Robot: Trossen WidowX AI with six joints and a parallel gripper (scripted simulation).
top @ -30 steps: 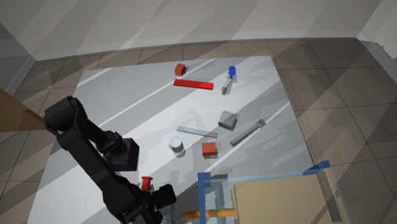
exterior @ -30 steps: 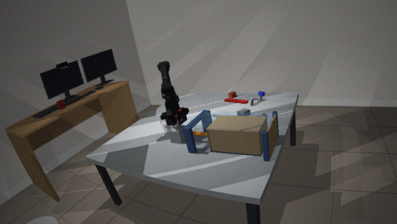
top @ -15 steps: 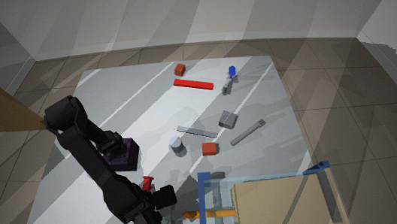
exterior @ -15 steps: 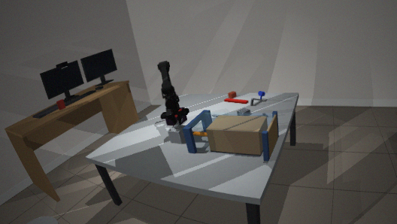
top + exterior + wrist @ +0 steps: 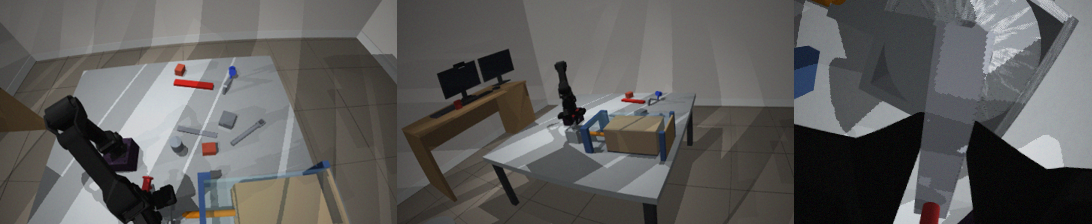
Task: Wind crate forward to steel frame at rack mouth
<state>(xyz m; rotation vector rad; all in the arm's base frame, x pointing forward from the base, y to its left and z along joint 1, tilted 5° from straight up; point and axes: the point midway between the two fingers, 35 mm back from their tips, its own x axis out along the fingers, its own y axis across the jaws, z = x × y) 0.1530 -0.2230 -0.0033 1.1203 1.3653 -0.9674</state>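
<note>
My gripper tip is 10 mm past the red-knobbed handle, 20 mm to the right of it and 20 mm below it. Also, from my gripper tip: grey winch 10 mm behind, 50 mm to the right, 60 mm below; then red knob 20 mm behind, 60 mm to the left, 50 mm above; then blue steel frame 170 mm ahead, 50 mm to the right, 20 mm above.
</note>
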